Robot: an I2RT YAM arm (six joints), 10 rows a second.
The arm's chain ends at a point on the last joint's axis. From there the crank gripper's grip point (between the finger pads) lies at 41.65 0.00 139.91 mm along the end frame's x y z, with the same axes.
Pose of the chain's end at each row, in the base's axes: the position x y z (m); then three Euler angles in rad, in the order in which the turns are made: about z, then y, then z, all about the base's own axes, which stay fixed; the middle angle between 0 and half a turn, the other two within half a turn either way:
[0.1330 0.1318 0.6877 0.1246 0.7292 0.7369]
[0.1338 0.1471 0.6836 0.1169 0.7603 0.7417]
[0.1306 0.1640 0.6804 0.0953 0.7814 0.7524]
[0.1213 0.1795 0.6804 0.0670 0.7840 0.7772]
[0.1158 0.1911 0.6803 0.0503 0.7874 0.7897]
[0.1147 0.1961 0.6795 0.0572 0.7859 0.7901]
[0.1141 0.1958 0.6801 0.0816 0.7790 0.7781]
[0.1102 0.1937 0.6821 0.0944 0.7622 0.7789]
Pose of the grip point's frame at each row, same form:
[0.2214 0.2190 0.7645 0.1246 0.7292 0.7369]
[0.2237 0.2361 0.7565 0.1169 0.7603 0.7417]
[0.2213 0.2543 0.7505 0.0953 0.7814 0.7524]
[0.2107 0.2714 0.7501 0.0670 0.7840 0.7772]
[0.2048 0.2838 0.7496 0.0503 0.7874 0.7897]
[0.2034 0.2890 0.7490 0.0572 0.7859 0.7901]
[0.2028 0.2879 0.7505 0.0816 0.7790 0.7781]
[0.1975 0.2854 0.7547 0.0944 0.7622 0.7789]

